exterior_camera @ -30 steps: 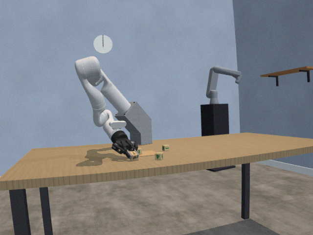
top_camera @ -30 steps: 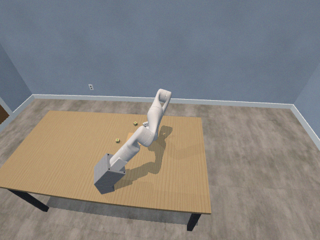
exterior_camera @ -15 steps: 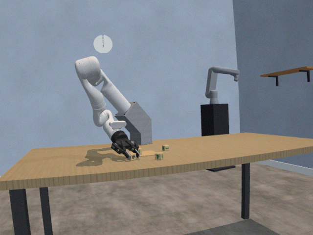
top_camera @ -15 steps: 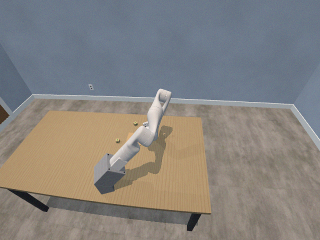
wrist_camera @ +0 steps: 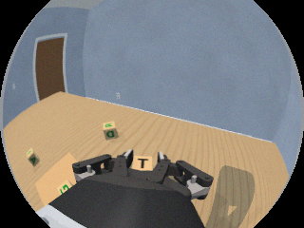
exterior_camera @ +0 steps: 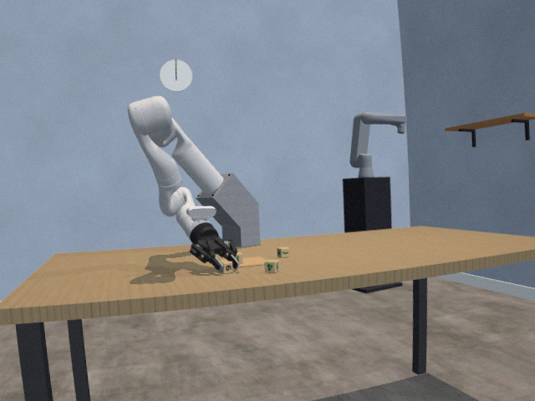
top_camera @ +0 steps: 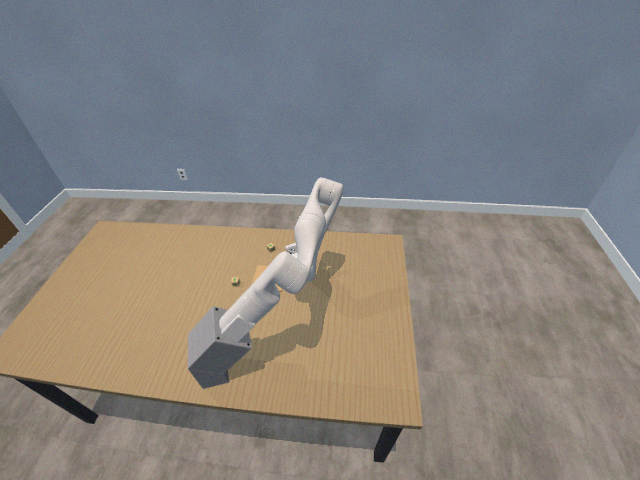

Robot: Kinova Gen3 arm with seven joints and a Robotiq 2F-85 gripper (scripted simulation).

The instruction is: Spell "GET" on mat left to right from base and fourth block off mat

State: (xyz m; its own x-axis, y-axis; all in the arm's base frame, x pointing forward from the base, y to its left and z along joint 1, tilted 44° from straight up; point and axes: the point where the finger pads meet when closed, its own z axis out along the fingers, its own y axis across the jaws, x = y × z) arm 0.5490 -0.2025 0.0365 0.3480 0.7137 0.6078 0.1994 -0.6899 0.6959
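Now: hand 10 mm past the T block and 10 mm above it. The rest, counted from my hand: G block 110 mm behind, 80 mm to the left, 10 mm below; then mat 120 mm behind, 110 mm to the left, 20 mm below.
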